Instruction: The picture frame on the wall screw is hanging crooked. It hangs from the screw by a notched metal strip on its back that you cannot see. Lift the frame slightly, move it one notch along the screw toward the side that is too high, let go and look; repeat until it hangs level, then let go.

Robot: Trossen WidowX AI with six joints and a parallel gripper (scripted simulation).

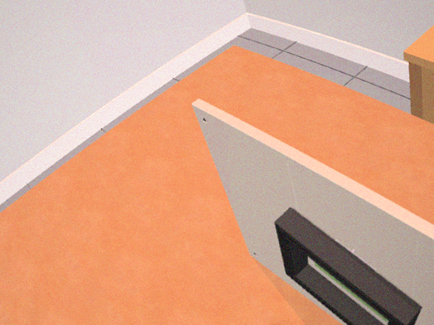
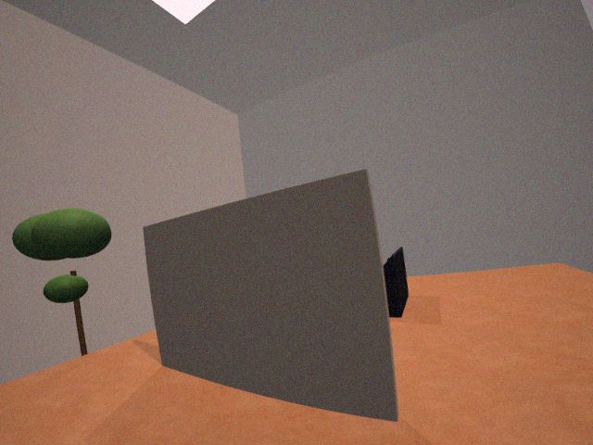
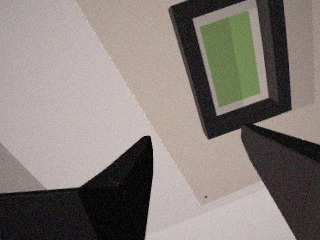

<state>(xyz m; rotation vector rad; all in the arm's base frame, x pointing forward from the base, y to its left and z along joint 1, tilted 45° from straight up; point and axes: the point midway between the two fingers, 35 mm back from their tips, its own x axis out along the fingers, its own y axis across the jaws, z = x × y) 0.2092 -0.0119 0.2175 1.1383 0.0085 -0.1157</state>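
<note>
The picture frame is 17 cm ahead of my gripper tip, 9 cm below it and 1 cm to the left of it. The rest, counted from my gripper tip: wall panel (18 cm ahead, 9 cm below, 1 cm to the left).
</note>
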